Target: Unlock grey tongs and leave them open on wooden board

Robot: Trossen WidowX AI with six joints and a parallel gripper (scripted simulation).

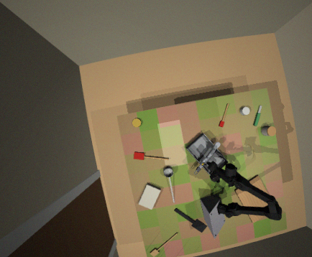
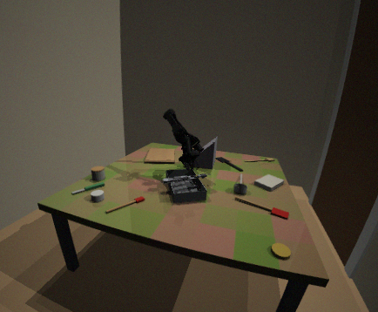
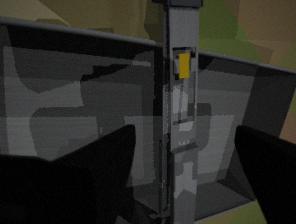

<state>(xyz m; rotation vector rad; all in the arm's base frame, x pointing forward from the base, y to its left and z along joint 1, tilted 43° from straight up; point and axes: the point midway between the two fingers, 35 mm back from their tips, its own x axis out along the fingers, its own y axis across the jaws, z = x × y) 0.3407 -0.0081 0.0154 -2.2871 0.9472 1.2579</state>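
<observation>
Right now the yellow lock piece is 40 mm to the left of my gripper tip and 30 mm below it. From my gripper tip the other things lie so: red spatula (430 mm to the left, 160 mm ahead, 90 mm below); then roasting tin (70 mm below, 50 mm ahead, 30 mm to the right); then black spatula (480 mm behind, 220 mm to the left, 100 mm below).
</observation>
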